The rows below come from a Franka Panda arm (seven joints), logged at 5 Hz.
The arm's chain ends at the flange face. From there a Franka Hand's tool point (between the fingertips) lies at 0.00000 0.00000 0.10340 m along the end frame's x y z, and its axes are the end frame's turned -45 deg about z.
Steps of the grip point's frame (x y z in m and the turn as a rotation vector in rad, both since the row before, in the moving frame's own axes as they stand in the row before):
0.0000 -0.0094 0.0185 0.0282 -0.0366 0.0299
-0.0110 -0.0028 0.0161 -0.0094 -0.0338 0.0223
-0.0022 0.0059 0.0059 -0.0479 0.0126 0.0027
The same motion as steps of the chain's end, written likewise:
-0.0019 -0.0072 0.0186 -0.0059 -0.0458 0.0299
-0.0079 0.0027 0.0162 -0.0305 -0.0173 0.0223
-0.0018 0.0031 0.0060 -0.0250 0.0428 0.0027

